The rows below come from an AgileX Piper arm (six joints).
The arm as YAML. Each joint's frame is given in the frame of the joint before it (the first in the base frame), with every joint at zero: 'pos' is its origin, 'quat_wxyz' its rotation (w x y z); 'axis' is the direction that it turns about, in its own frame. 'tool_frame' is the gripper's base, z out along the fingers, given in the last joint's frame.
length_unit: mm
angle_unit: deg
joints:
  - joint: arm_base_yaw
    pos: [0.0, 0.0, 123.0]
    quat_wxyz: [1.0, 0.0, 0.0, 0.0]
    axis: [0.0, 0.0, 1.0]
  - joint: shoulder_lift
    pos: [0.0, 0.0, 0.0]
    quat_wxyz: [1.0, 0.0, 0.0, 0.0]
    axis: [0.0, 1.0, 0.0]
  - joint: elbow
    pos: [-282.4, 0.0, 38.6]
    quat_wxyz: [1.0, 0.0, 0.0, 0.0]
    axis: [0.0, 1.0, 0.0]
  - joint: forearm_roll
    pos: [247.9, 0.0, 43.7]
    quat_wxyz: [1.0, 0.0, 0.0, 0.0]
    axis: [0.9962, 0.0, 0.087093]
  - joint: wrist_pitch
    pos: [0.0, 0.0, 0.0]
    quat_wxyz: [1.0, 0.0, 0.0, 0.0]
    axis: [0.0, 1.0, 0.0]
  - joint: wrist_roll
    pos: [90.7, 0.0, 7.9]
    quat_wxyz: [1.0, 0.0, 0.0, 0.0]
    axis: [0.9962, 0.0, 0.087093]
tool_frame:
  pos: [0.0, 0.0, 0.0]
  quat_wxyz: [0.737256, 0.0, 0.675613, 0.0]
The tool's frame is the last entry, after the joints.
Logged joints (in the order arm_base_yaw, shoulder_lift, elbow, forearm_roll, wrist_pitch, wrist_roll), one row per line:
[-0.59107, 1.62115, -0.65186, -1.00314, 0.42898, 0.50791]
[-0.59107, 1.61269, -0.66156, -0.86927, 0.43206, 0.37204]
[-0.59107, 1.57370, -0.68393, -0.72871, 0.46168, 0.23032]
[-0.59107, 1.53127, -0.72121, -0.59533, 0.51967, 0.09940]
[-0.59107, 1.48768, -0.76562, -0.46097, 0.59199, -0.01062]
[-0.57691, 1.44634, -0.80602, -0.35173, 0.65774, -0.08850]
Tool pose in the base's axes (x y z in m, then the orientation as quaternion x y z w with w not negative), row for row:
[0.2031, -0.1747, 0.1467, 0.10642, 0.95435, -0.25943, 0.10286]
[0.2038, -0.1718, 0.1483, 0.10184, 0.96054, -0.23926, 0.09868]
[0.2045, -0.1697, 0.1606, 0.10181, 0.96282, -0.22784, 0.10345]
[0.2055, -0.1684, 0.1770, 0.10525, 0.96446, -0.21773, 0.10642]
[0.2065, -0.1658, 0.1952, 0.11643, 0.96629, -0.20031, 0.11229]
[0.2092, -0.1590, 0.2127, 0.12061, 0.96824, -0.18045, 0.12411]
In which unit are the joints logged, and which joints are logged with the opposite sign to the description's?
The joints are logged in radians. Opposite sign: none.
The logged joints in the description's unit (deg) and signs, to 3 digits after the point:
[-33.866, 92.885, -37.349, -57.476, 24.579, 29.101]
[-33.866, 92.400, -37.905, -49.806, 24.755, 21.316]
[-33.866, 90.166, -39.186, -41.752, 26.452, 13.196]
[-33.866, 87.735, -41.322, -34.110, 29.775, 5.695]
[-33.866, 85.238, -43.867, -26.412, 33.919, -0.608]
[-33.055, 82.869, -46.182, -20.153, 37.686, -5.071]

